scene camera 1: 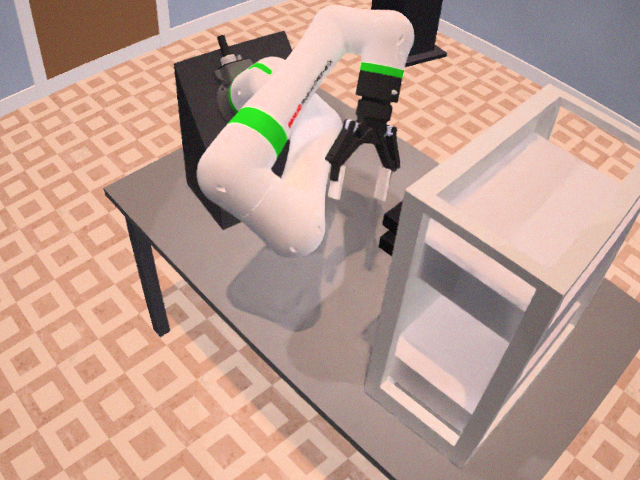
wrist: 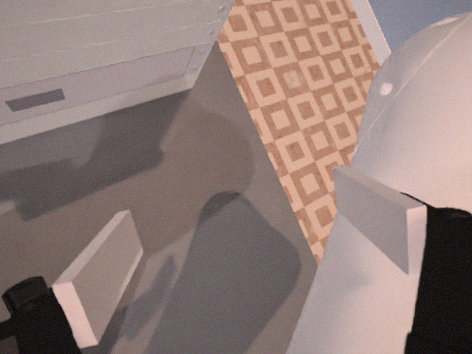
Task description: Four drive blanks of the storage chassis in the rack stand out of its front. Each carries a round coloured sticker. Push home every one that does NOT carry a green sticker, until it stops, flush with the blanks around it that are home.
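Frame: origin at the arm's base, x back, y right, z up, level; centimetres.
Where they show: gripper, fingertip midpoint: (scene camera 1: 357, 198) (wrist: 236, 209); arm's base at its link origin: (scene camera 1: 242, 101).
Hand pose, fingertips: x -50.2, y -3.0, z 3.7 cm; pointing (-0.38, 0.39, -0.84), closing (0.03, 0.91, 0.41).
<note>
Each offset is from my fingertips to the top centre of the thing. "spot": to the spot under its first point. Level surfaces: height alone.
The pale rack (scene camera 1: 395, 310) (wrist: 100, 110) stands on the right of scene camera 1 and at the upper left of the wrist view. Two black parts @[spot: dx -20.9, dy +8.9, dz +16.6 cm] (scene camera 1: 391, 217) stand out at its arm-facing side, partly hidden by the corner post. I cannot tell whether they are drive blanks. No coloured sticker can be made out in either view. My gripper (scene camera 1: 358, 192) (wrist: 236, 209) is open and empty, with its pale fingertips pointing down. It hangs above the table, on the arm's side of the rack and apart from it.
The rack stands on the grey table @[dz -34.7 cm] (scene camera 1: 330, 356) (wrist: 200, 170). A pale lower panel with a dark slot @[spot: dx -19.0, dy -13.2, dz -23.2 cm] (wrist: 35, 100) shows on the rack. The white arm (scene camera 1: 268, 206) (wrist: 425, 115) bends low over the table, left of the gripper. Its black pedestal (scene camera 1: 193, 149) is behind.
</note>
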